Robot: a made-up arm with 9 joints.
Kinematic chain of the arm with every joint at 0, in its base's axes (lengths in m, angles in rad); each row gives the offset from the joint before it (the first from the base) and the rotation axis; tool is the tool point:
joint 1: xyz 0 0 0.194 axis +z
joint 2: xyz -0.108 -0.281 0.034 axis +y
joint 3: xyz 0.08 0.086 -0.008 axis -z
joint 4: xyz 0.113 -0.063 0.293 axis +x
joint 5: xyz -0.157 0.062 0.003 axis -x
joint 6: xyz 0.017 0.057 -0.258 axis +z
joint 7: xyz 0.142 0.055 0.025 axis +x
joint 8: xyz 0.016 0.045 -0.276 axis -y
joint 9: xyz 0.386 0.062 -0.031 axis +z
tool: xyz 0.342 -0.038 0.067
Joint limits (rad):
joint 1: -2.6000..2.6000
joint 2: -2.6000..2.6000
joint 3: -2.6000..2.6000
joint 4: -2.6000..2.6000
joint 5: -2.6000..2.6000
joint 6: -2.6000..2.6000
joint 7: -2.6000..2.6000
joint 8: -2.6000..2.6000
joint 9: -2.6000..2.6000
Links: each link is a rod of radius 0.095 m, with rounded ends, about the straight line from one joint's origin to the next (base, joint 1, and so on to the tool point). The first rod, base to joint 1, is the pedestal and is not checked.
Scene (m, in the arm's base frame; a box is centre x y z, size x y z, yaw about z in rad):
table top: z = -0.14
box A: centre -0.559 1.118 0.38 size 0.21 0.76 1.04 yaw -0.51
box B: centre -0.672 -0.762 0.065 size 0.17 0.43 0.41 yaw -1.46
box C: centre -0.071 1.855 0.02 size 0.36 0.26 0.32 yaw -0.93
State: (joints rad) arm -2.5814 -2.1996 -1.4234 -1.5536 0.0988 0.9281 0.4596 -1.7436 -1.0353
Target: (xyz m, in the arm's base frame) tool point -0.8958 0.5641 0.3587
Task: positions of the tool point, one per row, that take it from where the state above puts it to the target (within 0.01 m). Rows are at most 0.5 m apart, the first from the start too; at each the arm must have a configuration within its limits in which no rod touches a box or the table.
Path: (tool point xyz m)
1: -0.0096 0.6696 1.2592
2: -0.4151 0.4709 1.1447
3: -0.6473 0.5516 0.9402
4: -0.8132 0.5850 0.6677
5: -0.8958 0.5641 0.3587

